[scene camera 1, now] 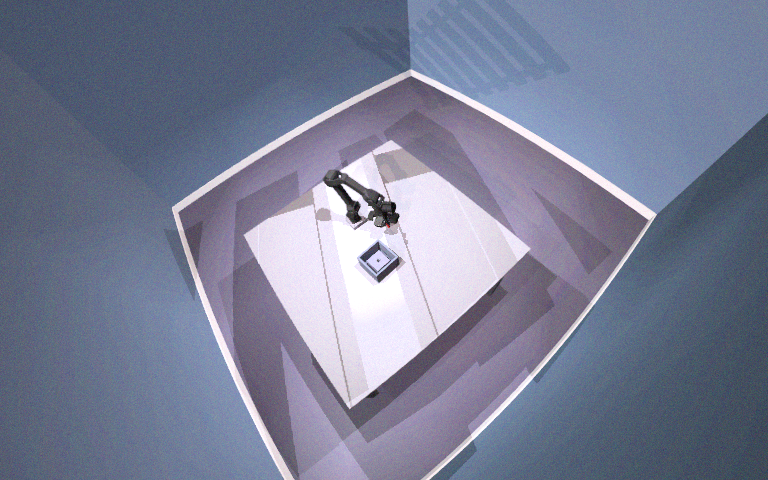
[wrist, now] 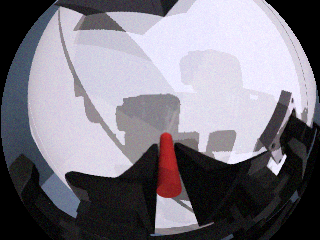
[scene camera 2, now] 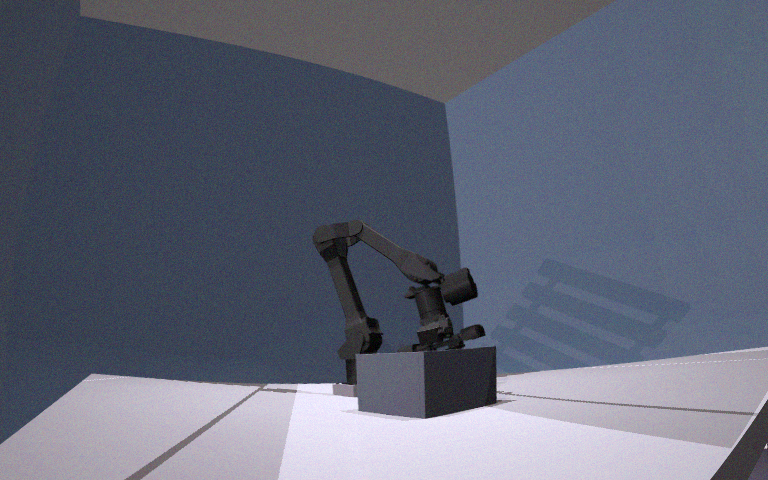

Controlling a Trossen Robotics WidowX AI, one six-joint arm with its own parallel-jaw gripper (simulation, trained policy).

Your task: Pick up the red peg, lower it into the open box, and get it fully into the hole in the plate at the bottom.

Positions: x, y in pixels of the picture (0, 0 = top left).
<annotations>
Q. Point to a red peg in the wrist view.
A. At 168, 179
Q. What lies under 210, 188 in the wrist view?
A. My gripper.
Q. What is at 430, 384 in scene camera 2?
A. A box.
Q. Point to a box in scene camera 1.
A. At 377, 245
</annotations>
